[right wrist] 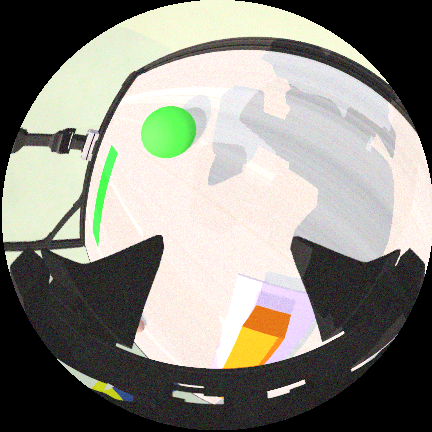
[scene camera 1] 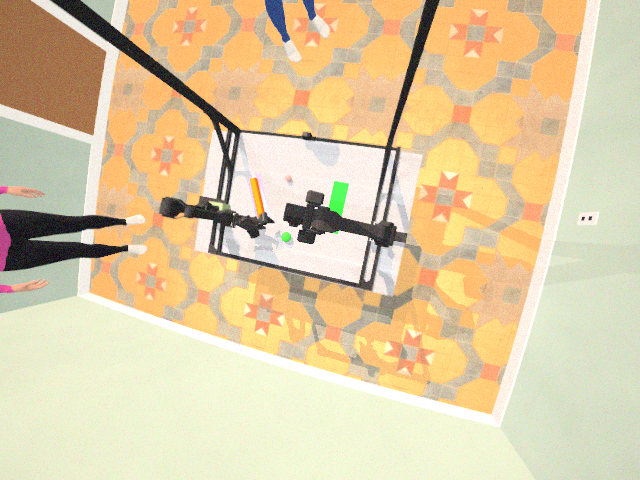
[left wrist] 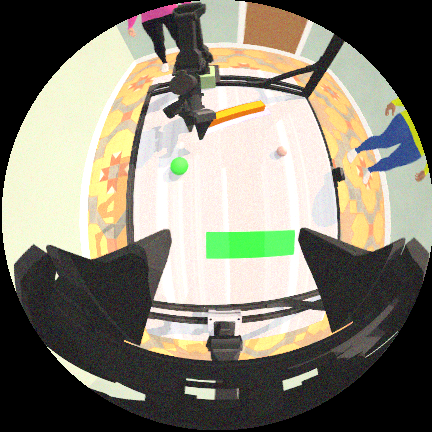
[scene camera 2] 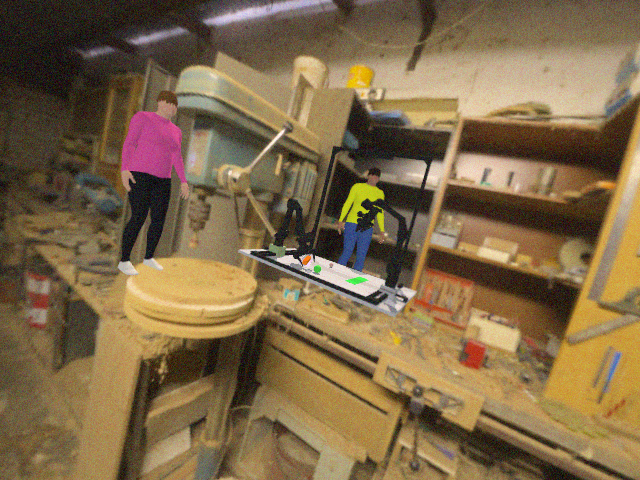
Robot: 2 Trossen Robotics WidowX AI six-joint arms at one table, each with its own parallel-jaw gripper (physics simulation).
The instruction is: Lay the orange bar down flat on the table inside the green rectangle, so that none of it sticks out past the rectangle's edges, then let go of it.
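Where they show: left gripper, fingertip midpoint: (left wrist: 237, 235) (scene camera 2: 358, 232); right gripper, fingertip midpoint: (right wrist: 229, 243) (scene camera 1: 270, 225) (left wrist: 195, 135) (scene camera 2: 308, 264); left arm's base at its link origin: (right wrist: 84, 142) (left wrist: 224, 328) (scene camera 2: 390, 286); right arm's base at its link origin: (scene camera 1: 213, 210) (scene camera 2: 278, 245).
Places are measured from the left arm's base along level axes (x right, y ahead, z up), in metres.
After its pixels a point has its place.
The orange bar (scene camera 1: 256, 196) @(x 0.047, y 0.714, z -0.030 m) (scene camera 2: 307, 259) @(x 0.012, y 0.688, z -0.032 m) (left wrist: 240, 112) @(x 0.057, y 0.701, z -0.037 m) (right wrist: 255, 345) @(x -0.047, y 0.670, z -0.030 m) lies at the left part of the table in scene camera 1, outside the green rectangle, with a pale lavender patch along it. The green rectangle (scene camera 1: 339, 193) @(x 0.159, y 0.261, z -0.061 m) (scene camera 2: 356, 280) @(x 0.064, y 0.262, z -0.062 m) (left wrist: 250, 245) @(x 0.075, y 0.259, z -0.062 m) (right wrist: 102, 200) @(x 0.066, y 0.295, z -0.062 m) is on the table farther right in scene camera 1, partly hidden there by the left arm. My right gripper (scene camera 1: 263, 227) @(x -0.093, y 0.601, z -0.039 m) (left wrist: 195, 135) @(x -0.093, y 0.601, z -0.039 m) (right wrist: 229, 243) @(x -0.093, y 0.601, z -0.039 m) is open and empty beside the bar's near end, which shows low in the right wrist view. My left gripper (left wrist: 237, 235) @(x -0.002, y 0.320, z 0.289 m) (scene camera 2: 364, 222) @(x -0.002, y 0.320, z 0.289 m) is open and empty, high above the table.
A green ball (scene camera 1: 286, 236) @(x -0.130, y 0.484, z -0.012 m) (scene camera 2: 317, 269) @(x -0.158, y 0.479, z -0.033 m) (left wrist: 179, 166) @(x -0.128, y 0.482, z -0.013 m) (right wrist: 168, 132) @(x -0.136, y 0.516, z -0.022 m) lies between the bar and the rectangle, near the right gripper. A small pink ball (scene camera 1: 288, 178) @(x 0.180, y 0.550, z -0.031 m) (scene camera 2: 331, 265) @(x 0.172, y 0.547, z -0.046 m) (left wrist: 281, 151) @(x 0.179, y 0.547, z -0.032 m) lies on the other side. A black frame (scene camera 1: 305, 136) @(x 0.413, y 0.501, z -0.016 m) surrounds the table.
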